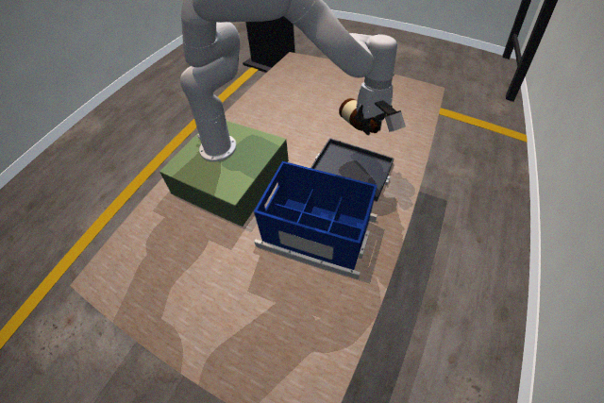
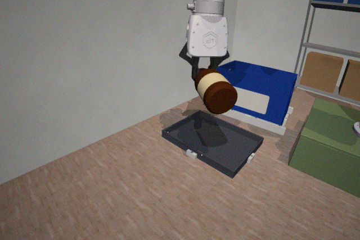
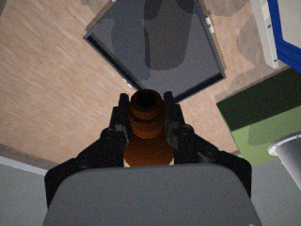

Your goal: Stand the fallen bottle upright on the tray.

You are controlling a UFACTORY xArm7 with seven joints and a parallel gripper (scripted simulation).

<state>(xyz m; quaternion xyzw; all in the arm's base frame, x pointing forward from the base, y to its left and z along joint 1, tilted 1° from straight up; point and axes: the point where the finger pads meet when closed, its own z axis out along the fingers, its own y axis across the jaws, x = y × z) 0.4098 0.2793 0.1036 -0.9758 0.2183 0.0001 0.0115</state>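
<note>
The brown bottle is 50 mm behind my hand, 20 mm to the left of it and 10 mm below it. The rest, counted from my hand: dark grey tray 190 mm below, 40 mm behind, 20 mm to the right; blue crate 300 mm to the right, 120 mm below, 10 mm ahead.
</note>
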